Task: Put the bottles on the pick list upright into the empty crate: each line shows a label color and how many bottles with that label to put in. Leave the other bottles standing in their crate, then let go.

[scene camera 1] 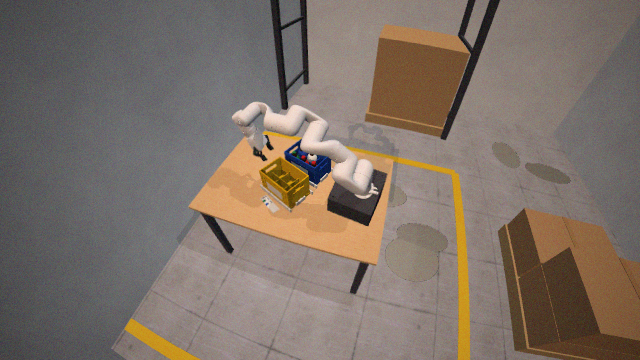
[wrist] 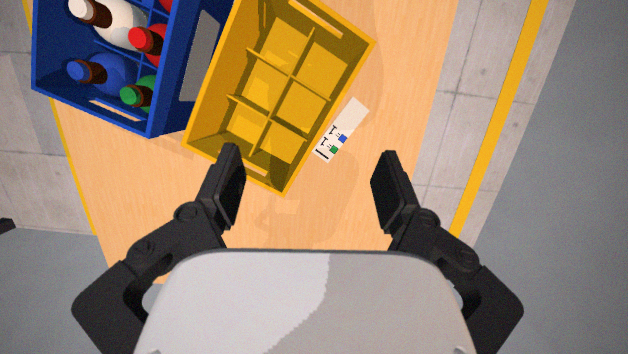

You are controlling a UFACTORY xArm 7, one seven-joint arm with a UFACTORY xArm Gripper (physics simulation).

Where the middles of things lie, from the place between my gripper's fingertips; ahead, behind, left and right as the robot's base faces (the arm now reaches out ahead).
Right now my hand is 2 cm short of the pick list [wrist: 354,112], 8 cm to the right of it and 37 cm above it. From my hand the other things lie so: blue bottle [wrist: 108,72] (3 cm behind, 36 cm to the right, 28 cm below); then green bottle [wrist: 139,95] (28 cm to the right, 28 cm below).
